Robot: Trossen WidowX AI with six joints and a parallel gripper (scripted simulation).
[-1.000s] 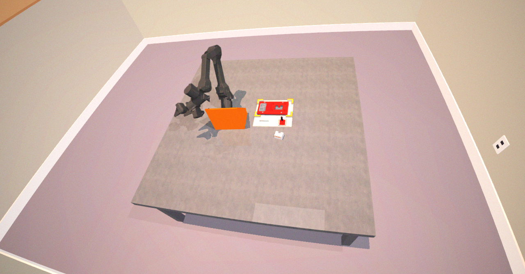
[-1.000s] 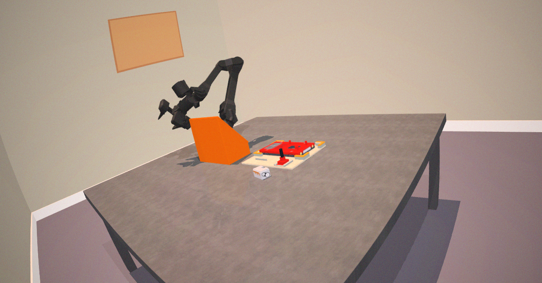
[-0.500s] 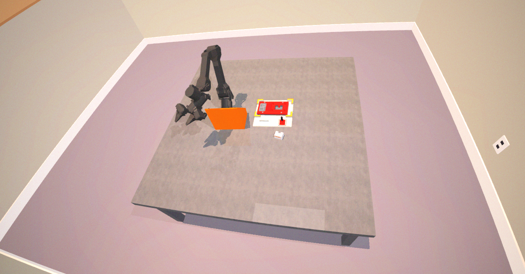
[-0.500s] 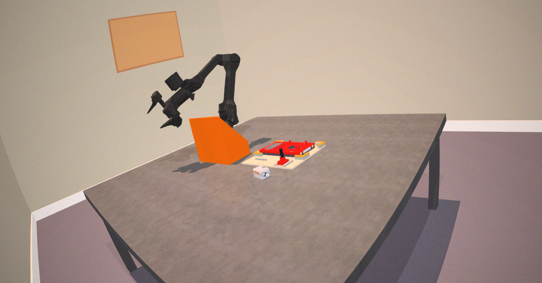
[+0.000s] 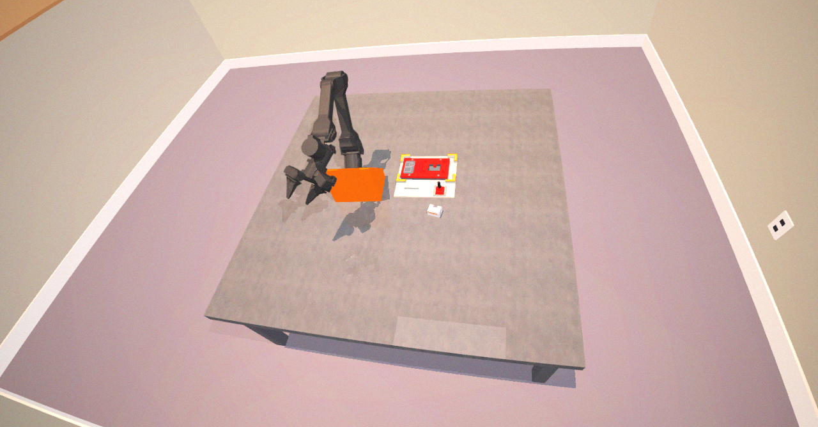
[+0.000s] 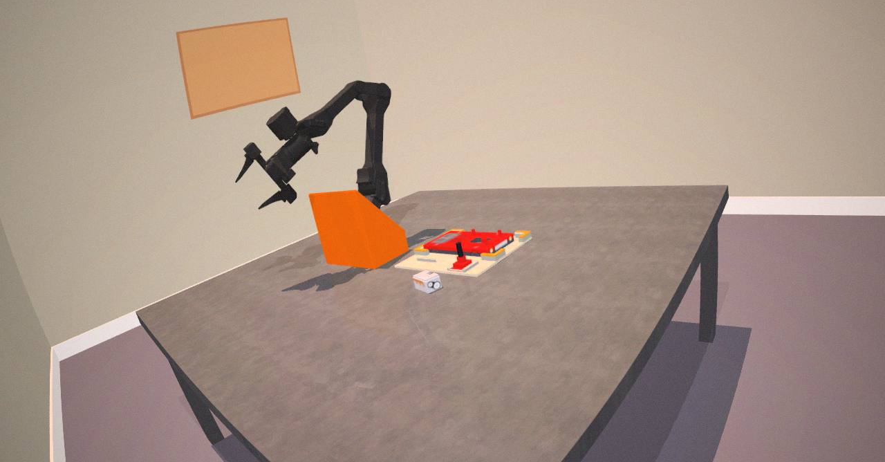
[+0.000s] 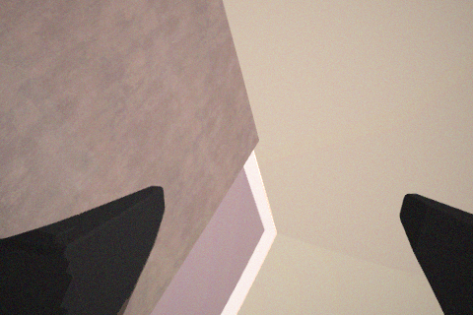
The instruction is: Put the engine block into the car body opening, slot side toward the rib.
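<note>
Right now the engine block is 420 mm ahead of my gripper tip, 240 mm below it and 180 mm to the left of it. From my gripper tip the other things lie so: pale plate (370 mm to the left, 360 mm ahead, 240 mm below).
</note>
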